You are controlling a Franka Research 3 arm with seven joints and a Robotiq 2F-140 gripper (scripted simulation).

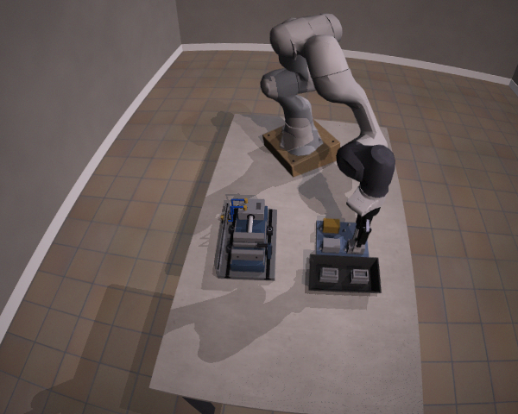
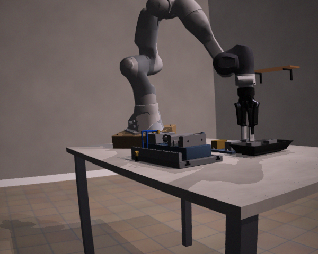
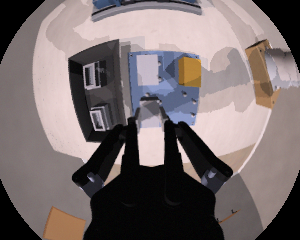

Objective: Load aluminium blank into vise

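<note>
The brass blank lies 100 mm behind my hand, 80 mm to the right of it and 40 mm below it. Also, from my hand: dark rail: 460 mm to the right, 50 mm behind, 30 mm below.
</note>
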